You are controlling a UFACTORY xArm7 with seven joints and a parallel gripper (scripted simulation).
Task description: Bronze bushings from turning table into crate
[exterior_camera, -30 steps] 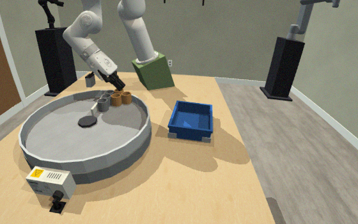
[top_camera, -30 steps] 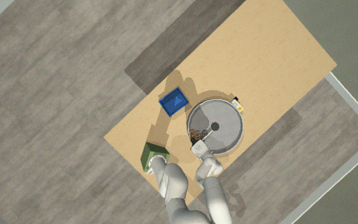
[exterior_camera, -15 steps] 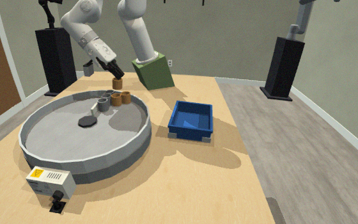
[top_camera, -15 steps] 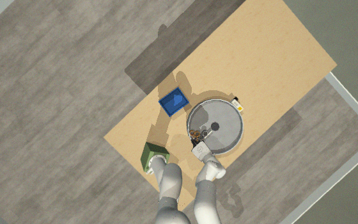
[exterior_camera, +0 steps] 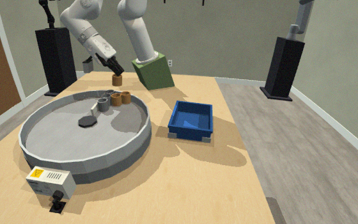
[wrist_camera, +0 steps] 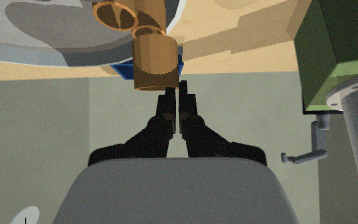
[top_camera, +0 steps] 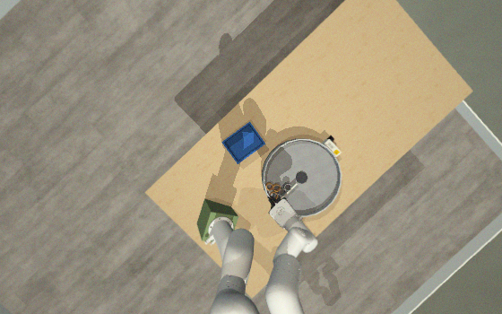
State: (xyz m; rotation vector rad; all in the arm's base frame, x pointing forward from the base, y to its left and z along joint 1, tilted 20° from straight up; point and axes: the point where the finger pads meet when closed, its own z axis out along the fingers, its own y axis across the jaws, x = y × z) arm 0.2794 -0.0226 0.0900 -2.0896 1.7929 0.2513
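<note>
Now: hand 30 cm to the right of the blue crate, 15 cm above it and 7 cm short of it. Round my hand: grey turning table: 19 cm ahead, 12 cm below, 5 cm to the right.
</note>
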